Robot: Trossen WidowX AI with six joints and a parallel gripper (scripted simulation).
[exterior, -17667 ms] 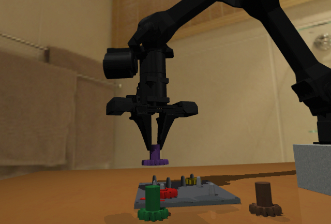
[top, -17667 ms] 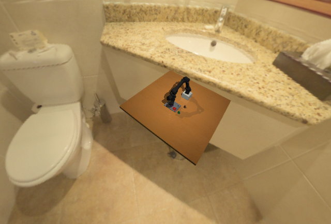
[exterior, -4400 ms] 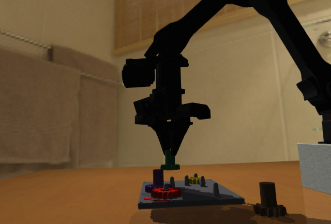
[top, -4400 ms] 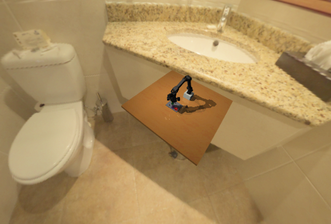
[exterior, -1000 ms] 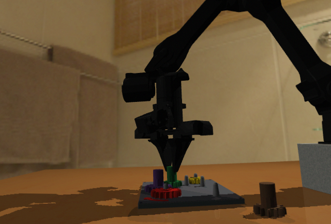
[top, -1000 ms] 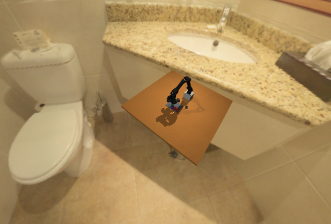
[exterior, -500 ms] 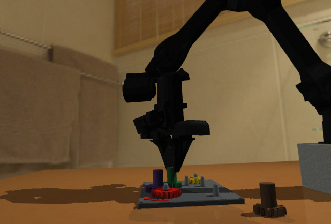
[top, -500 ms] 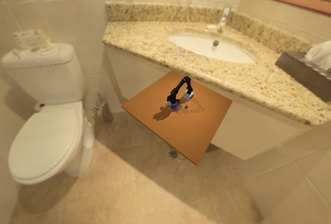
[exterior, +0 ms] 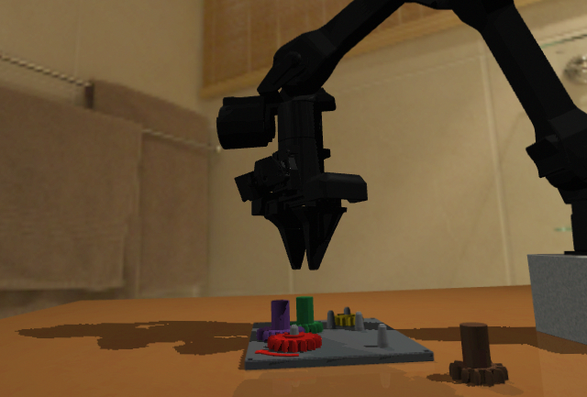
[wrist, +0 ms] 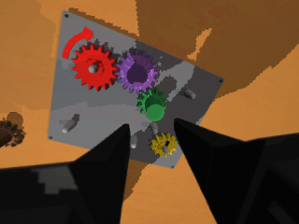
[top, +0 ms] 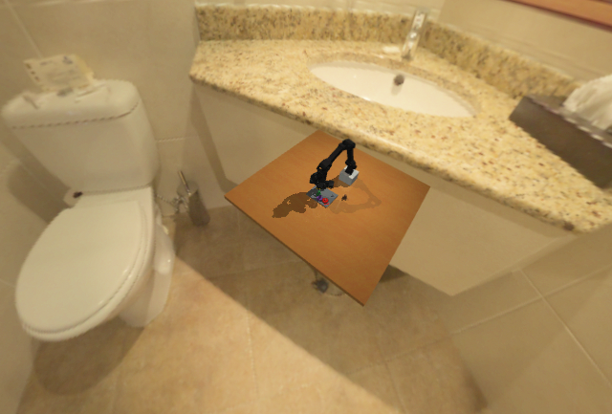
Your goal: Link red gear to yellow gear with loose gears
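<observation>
Right now my gripper tip is 10 mm to the left of the green gear and 60 mm above it. Round my gripper tip: yellow gear 70 mm behind, 40 mm to the right, 60 mm below; then purple gear 30 mm ahead, 20 mm to the left, 60 mm below; then red gear 30 mm ahead, 70 mm to the left, 60 mm below.
</observation>
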